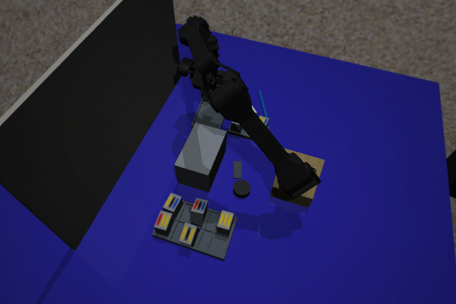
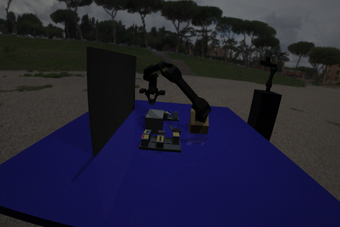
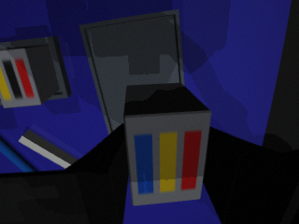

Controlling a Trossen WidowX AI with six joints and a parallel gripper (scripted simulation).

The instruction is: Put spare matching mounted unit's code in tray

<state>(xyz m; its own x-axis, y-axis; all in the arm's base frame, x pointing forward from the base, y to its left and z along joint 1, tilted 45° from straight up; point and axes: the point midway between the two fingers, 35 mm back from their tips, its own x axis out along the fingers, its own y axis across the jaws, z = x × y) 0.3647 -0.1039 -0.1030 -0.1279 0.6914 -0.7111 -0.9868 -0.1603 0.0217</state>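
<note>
Right now my gripper tip is 1 cm past the dark tray and 10 cm above it. From my gripper tip the other things lie so: black panel 14 cm ahead, 23 cm to the left, 12 cm above; disc 22 cm behind, 22 cm to the left, 10 cm below; grey box unit 8 cm behind, 20 cm to the left, 6 cm below.
</note>
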